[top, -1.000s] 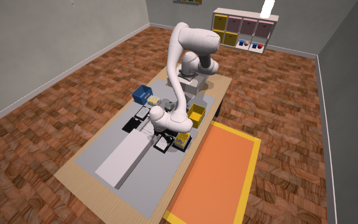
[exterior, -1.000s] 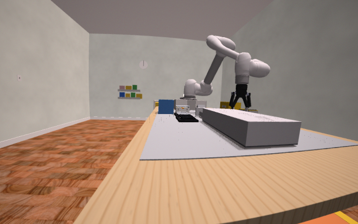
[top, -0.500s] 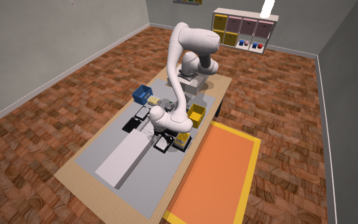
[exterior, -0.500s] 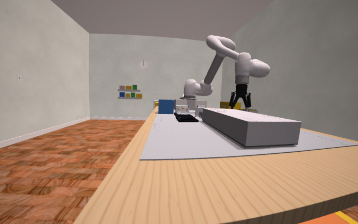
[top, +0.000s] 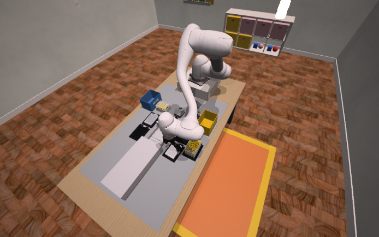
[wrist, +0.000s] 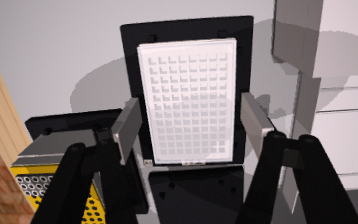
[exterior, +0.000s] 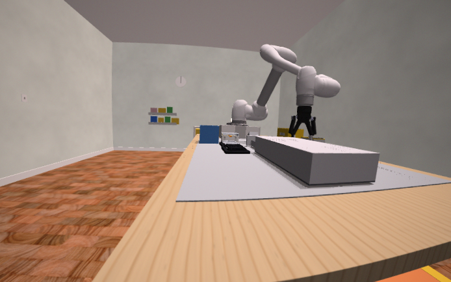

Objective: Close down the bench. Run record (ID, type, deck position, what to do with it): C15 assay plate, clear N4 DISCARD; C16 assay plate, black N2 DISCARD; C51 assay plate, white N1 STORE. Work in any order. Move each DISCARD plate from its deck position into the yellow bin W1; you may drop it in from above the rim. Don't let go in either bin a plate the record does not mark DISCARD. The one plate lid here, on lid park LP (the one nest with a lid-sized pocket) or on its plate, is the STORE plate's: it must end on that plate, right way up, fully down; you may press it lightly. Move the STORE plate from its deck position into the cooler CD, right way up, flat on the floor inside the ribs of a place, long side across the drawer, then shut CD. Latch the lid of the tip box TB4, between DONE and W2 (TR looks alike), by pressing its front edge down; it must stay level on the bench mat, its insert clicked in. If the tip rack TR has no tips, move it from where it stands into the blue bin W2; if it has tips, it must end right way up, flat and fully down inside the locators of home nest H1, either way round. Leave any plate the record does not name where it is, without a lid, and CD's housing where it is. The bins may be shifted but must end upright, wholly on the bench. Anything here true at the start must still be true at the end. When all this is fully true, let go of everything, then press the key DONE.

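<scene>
My hand is 3 cm above the plate lid. From my hand the other things lie so: yellow tip rack: 12 cm to the left, 11 cm behind; white plate: 3 cm below; black nest N3: 18 cm behind, 4 cm below, 3 cm to the right.
</scene>
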